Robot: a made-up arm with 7 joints. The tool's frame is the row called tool.
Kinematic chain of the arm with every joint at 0, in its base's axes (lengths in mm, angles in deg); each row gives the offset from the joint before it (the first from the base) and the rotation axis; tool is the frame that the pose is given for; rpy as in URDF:
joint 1: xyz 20 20 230 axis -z
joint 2: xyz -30 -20 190 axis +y
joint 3: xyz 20 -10 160 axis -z
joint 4: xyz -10 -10 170 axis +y
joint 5: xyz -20 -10 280 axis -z
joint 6: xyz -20 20 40 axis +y
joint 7: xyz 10 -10 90 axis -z
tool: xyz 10 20 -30 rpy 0 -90 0
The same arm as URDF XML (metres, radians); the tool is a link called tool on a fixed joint. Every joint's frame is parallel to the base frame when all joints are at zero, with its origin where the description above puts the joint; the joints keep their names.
<robot name="arm">
<joint name="joint 1" type="continuous"><parent link="base"/><child link="link1"/><origin xyz="0.02 0.02 0.23"/><axis xyz="0 0 -1"/></joint>
<joint name="joint 2" type="continuous"><parent link="link1"/><child link="link2"/><origin xyz="-0.03 -0.02 0.19"/><axis xyz="0 1 0"/></joint>
<joint name="joint 3" type="continuous"><parent link="link2"/><child link="link3"/><origin xyz="0.02 -0.01 0.16"/><axis xyz="0 0 -1"/></joint>
<joint name="joint 4" type="continuous"><parent link="link3"/><child link="link4"/><origin xyz="-0.01 -0.01 0.17"/><axis xyz="0 1 0"/></joint>
<joint name="joint 5" type="continuous"><parent link="link4"/><child link="link5"/><origin xyz="-0.02 -0.01 0.28"/><axis xyz="0 0 -1"/></joint>
<joint name="joint 6" type="continuous"><parent link="link5"/><child link="link6"/><origin xyz="-0.02 0.02 0.04"/><axis xyz="0 1 0"/></joint>
<joint name="joint 7" type="continuous"><parent link="link6"/><child link="link7"/><origin xyz="0.01 -0.01 0.09"/><axis xyz="0 0 -1"/></joint>
<joint name="tool_fixed" type="fixed"><parent link="link7"/><child link="tool"/><origin xyz="0.01 0.02 -0.03" rpy="0 -1.5708 0"/></joint>
<link name="base"/>
<link name="link1"/>
<link name="link2"/>
<link name="link3"/>
<link name="link4"/>
<link name="link5"/>
<link name="link6"/>
<link name="link7"/>
<link name="tool"/>
</robot>

